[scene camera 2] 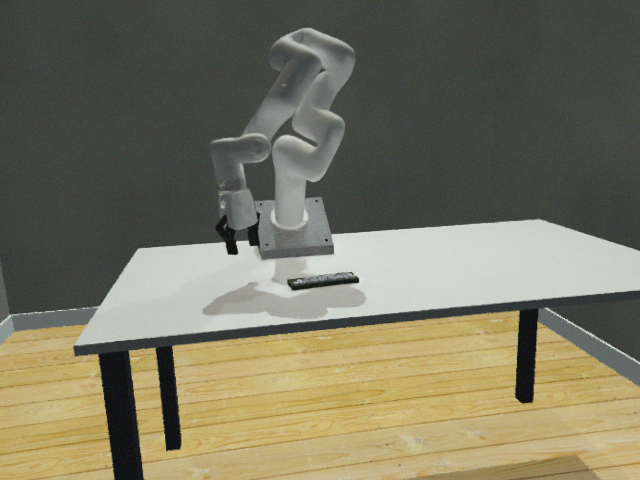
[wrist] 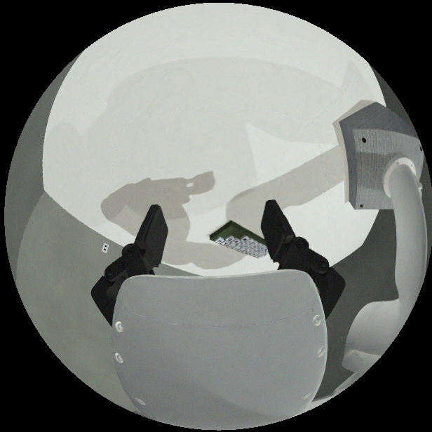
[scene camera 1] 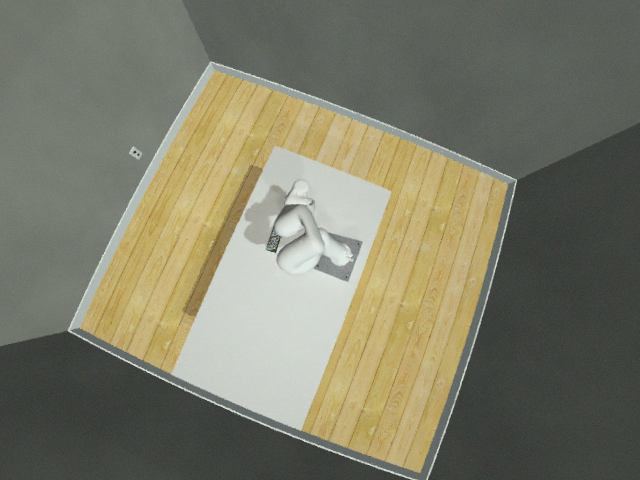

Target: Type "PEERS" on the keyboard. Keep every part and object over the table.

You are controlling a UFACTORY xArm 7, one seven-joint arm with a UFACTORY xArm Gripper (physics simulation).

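Where they show: gripper, between the fingertips: (scene camera 2: pixel 244 249); arm's base, origin of its link: (scene camera 2: pixel 289 218) (scene camera 1: pixel 340 254).
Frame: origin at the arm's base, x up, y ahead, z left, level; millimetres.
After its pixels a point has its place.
The keyboard (scene camera 1: pixel 272 241) @(x -90, y 403, z 73 mm) (scene camera 2: pixel 323 281) @(x -90, y 423, z 39 mm) (wrist: pixel 242 244) is a small dark green slab with pale keys, lying flat on the white table (scene camera 1: pixel 248 335) @(x -103, y 313, z 632 mm) (scene camera 2: pixel 465 268) @(x -103, y 372, z 455 mm) (wrist: pixel 215 35). In the first scene view the arm hides part of it. In the wrist view it lies between the fingers and near the right one, which covers its right end. The letters are too small to read. My gripper (scene camera 2: pixel 242 249) @(x -13, y 327, z -158 mm) (wrist: pixel 213 214) is open and empty. It hangs above the table, left of the keyboard in the second scene view. The arm hides it in the first scene view.
The grey base plate (scene camera 1: pixel 336 271) @(x 6, y -11, z 96 mm) (scene camera 2: pixel 315 232) @(x -40, y 60, z 78 mm) (wrist: pixel 372 175) carries the white arm (scene camera 1: pixel 298 258) @(x 536, y 168, z 129 mm) (scene camera 2: pixel 292 77) @(x 428, y 310, z -5 mm) (wrist: pixel 412 240) and stands behind the keyboard in the second scene view. The table's front edge runs close in front of the keyboard. Arm shadows fall around the keyboard.
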